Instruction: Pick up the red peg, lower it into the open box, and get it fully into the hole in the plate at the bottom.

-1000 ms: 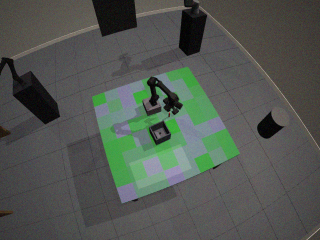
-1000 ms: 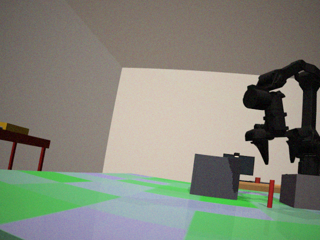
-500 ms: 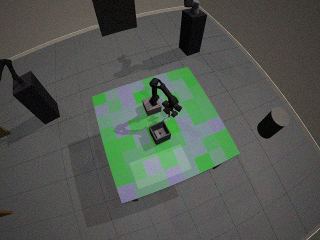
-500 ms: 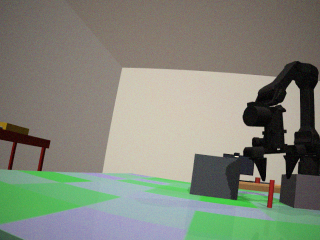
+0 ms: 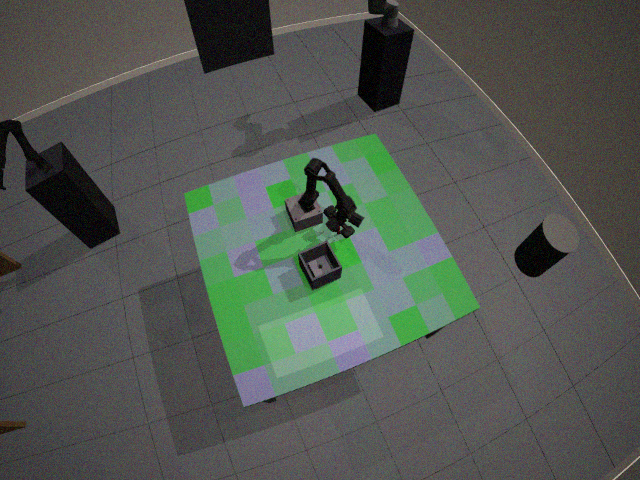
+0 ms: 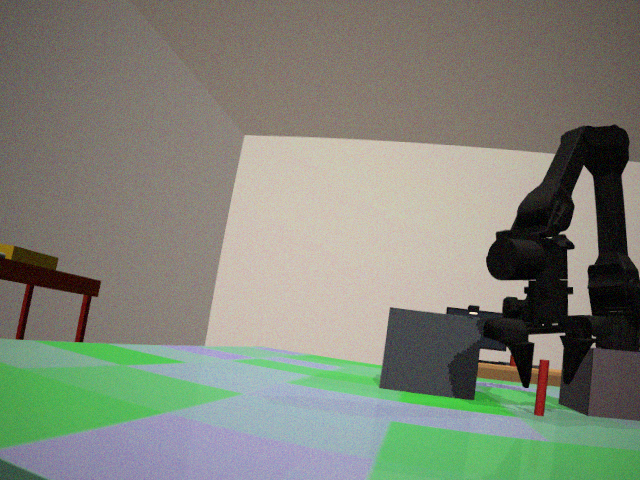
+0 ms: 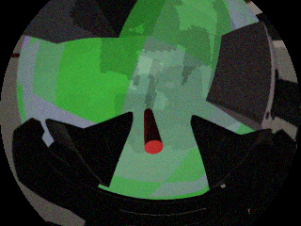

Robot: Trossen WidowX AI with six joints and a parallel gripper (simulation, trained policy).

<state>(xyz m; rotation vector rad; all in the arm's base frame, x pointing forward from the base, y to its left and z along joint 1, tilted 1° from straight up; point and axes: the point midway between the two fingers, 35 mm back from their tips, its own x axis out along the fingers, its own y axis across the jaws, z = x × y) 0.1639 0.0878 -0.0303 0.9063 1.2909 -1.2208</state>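
My gripper tip is 10 mm to the right of the red peg and 10 mm short of it. From my gripper tip the other things lie so: light plate 180 mm to the right, 160 mm ahead.
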